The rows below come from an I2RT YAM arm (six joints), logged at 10 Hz.
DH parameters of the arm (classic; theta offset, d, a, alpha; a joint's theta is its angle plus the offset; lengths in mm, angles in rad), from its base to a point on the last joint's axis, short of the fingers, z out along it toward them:
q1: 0 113.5 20 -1.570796
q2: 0 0 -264 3.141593
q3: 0.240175 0 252.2 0
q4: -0.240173 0 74 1.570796
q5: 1.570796 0 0 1.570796
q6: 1.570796 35.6 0 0
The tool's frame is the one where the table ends.
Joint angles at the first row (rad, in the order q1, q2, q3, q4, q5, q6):
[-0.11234, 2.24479, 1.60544, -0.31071, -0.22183, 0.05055]
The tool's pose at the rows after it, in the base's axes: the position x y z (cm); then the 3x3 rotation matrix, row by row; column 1 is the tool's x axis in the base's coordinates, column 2 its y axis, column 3 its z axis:
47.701, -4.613, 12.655; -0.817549, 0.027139, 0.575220; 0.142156, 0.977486, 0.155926; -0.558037, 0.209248, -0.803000
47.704, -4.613, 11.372; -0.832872, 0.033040, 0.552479; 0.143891, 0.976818, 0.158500; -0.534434, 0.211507, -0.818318
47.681, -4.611, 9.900; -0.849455, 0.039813, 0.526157; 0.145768, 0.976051, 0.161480; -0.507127, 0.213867, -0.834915
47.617, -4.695, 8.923; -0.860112, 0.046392, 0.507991; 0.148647, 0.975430, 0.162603; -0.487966, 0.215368, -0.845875
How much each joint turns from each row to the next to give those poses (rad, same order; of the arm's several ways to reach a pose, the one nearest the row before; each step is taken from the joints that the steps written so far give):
[-0.00038, 0.00993, -0.00761, 0.00075, 0.00039, 0.00000]
[0.00000, 0.02745, -0.00077, 0.00000, 0.00000, 0.00000]
[-0.00001, 0.03205, -0.00003, 0.00002, -0.00001, -0.00001]
[-0.00189, 0.02099, -0.00035, -0.00077, 0.00001, 0.00001]

